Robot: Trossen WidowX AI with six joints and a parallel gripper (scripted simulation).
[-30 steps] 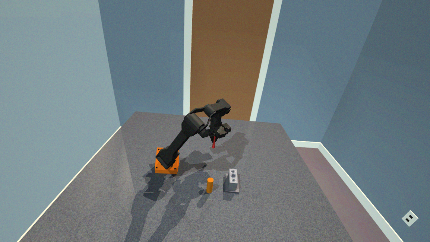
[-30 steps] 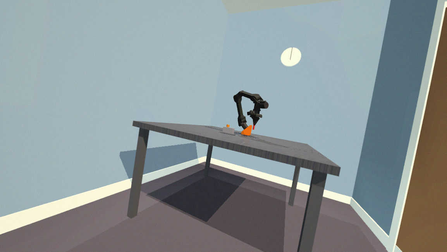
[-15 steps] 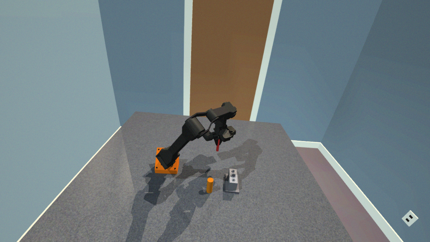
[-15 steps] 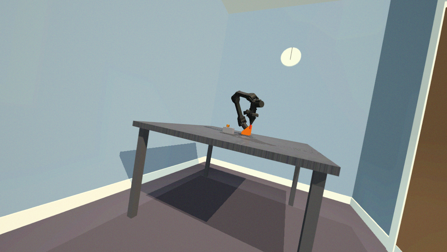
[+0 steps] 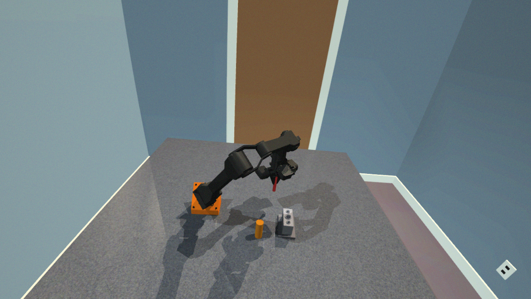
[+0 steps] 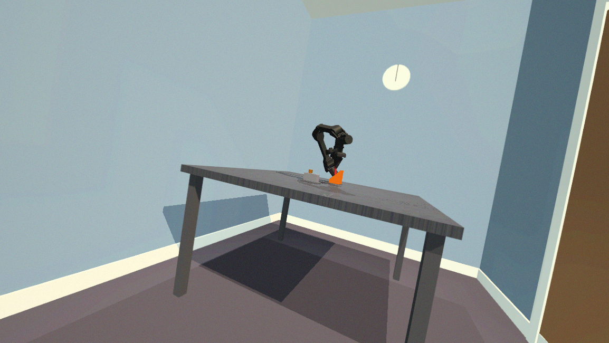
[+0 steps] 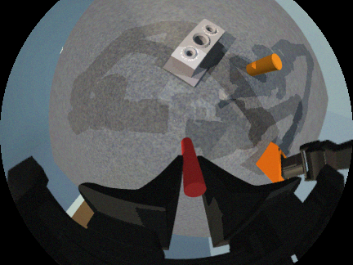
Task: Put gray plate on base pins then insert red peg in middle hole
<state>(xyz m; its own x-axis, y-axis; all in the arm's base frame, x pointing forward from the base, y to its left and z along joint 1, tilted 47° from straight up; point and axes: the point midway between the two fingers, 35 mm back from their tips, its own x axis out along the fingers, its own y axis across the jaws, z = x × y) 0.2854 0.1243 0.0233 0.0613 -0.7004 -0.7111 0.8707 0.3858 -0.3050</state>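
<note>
My gripper tip is 140 mm to the left of the gray plate, 70 mm above it and 60 mm short of it. Round my gripper tip: base (140 mm to the right, 110 mm below, 60 mm ahead); then red peg (right at my gripper tip); then orange cylinder (200 mm to the right, 80 mm below, 60 mm behind).
</note>
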